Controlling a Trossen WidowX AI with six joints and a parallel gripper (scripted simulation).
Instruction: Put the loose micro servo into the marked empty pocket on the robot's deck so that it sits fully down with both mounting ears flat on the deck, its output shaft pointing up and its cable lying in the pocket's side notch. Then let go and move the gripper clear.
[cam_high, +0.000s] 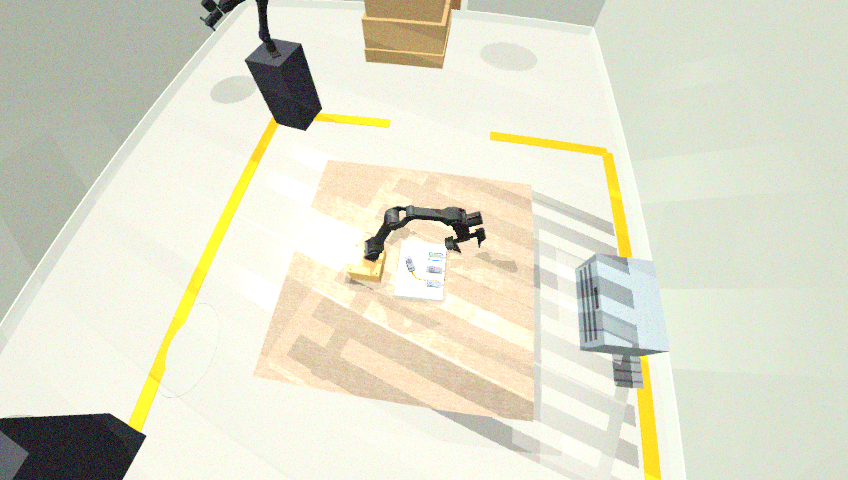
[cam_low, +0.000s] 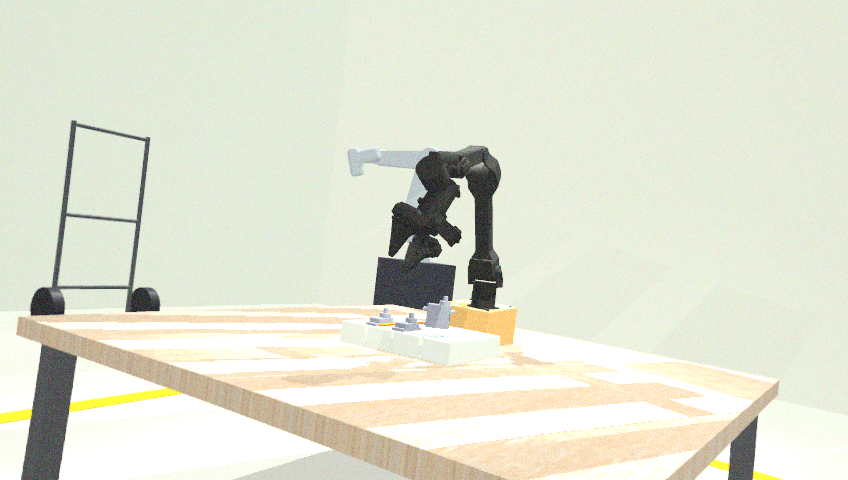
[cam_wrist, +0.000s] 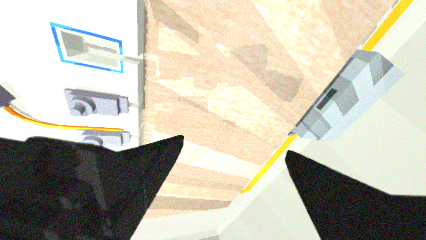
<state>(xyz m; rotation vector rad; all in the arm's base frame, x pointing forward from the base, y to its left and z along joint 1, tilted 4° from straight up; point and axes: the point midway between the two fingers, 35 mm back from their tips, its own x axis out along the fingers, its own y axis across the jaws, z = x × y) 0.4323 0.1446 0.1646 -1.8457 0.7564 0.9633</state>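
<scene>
My gripper tip is 240 mm past the white deck, 180 mm above it and 120 mm to the left of it.
</scene>
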